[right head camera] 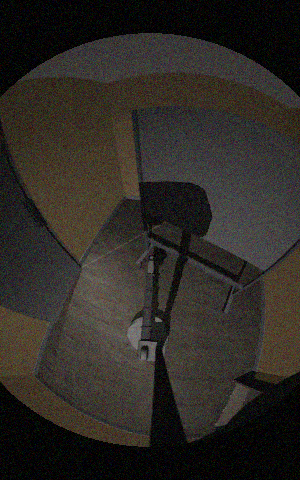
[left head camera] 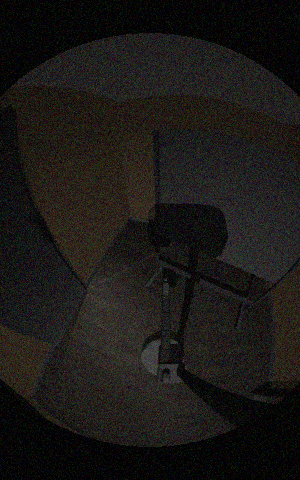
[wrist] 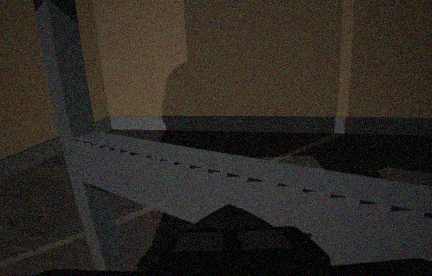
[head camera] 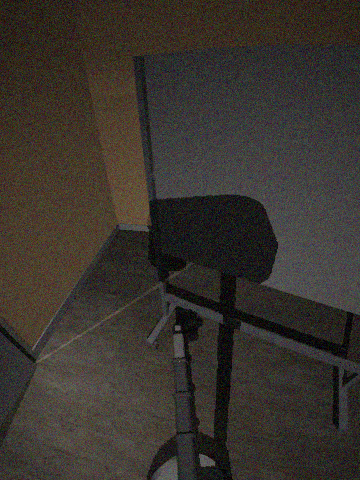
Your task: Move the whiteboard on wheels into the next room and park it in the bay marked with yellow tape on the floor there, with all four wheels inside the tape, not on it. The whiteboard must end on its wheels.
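Places are measured from the robot's base along level axes (x ahead, y left, z up), in millimetres.
Pixels of known places: gripper, fingertip midpoint: (right head camera: pixel 160 248) (left head camera: pixel 171 270) (wrist: pixel 229 223) (head camera: pixel 189 310).
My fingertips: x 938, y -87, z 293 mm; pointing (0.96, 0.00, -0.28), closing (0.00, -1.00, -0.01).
Observation:
Behind a point stands the place of what it marks.
The whiteboard (head camera: pixel 300 150) @(z 1356, x 756, y -424 mm) (left head camera: pixel 240 175) @(z 1410, x 769, y -400 mm) (right head camera: pixel 225 150) @(z 1421, x 762, y -412 mm) stands upright ahead and to the right, with a dark left edge. Its lower rail (head camera: pixel 280 334) @(z 325, x 674, y -604 mm) (left head camera: pixel 215 282) @(z 326, x 708, y -536 mm) (right head camera: pixel 205 267) @(z 323, x 677, y -579 mm) (wrist: pixel 200 187) @(z 306, x 964, y -67 mm) runs down to the right, with feet below both ends. In the wrist view its grey left post (wrist: pixel 57 100) @(z 364, x 1059, y 93 mm) rises at the left. My gripper (head camera: pixel 187 320) (left head camera: pixel 167 275) (right head camera: pixel 158 255) (wrist: pixel 229 223) @(z 293, x 938, y -87 mm) is shut and empty, close to the lower rail near its left end; whether it touches is unclear. The wheels are too dark to make out. No bay is recognisable as yellow tape.
A thin pale line (head camera: pixel 100 325) @(z -28, x 1060, y 628 mm) (right head camera: pixel 112 251) @(z -28, x 1068, y 613 mm) (wrist: pixel 45 249) @(z -28, x 1278, y 377 mm) crosses the floor beyond the gripper. An orange wall (head camera: pixel 45 200) @(z 886, x 1518, y 911 mm) stands at the left, with a grey panel (head camera: pixel 12 380) @(z 122, x 577, y 1076 mm) (left head camera: pixel 35 280) @(z 770, x 381, y 1122 mm) nearer me. A dark rounded shadow (head camera: pixel 215 232) @(z 955, x 890, y -200 mm) falls over the board's lower left part.

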